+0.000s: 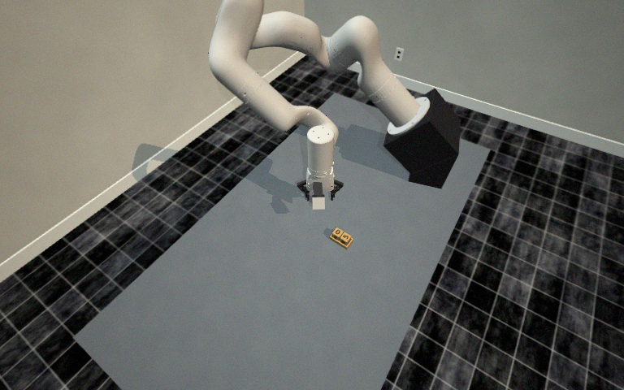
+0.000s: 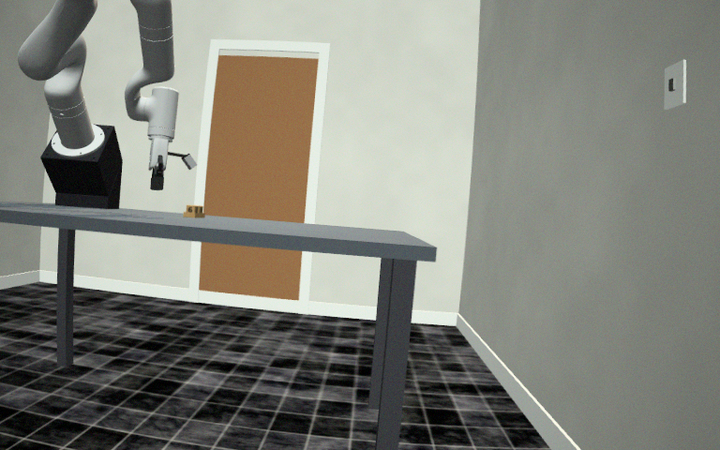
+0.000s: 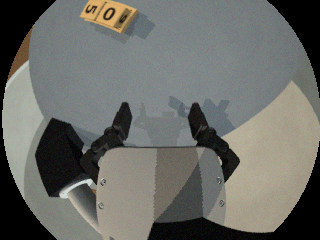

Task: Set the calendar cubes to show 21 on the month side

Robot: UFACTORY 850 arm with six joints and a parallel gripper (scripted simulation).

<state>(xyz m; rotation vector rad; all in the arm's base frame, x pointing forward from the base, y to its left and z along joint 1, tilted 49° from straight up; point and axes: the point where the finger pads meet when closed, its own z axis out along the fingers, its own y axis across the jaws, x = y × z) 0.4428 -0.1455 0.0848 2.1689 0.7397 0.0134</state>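
The orange tray lies 14 cm to the left of my hand, 8 cm below it and 8 cm ahead of it.
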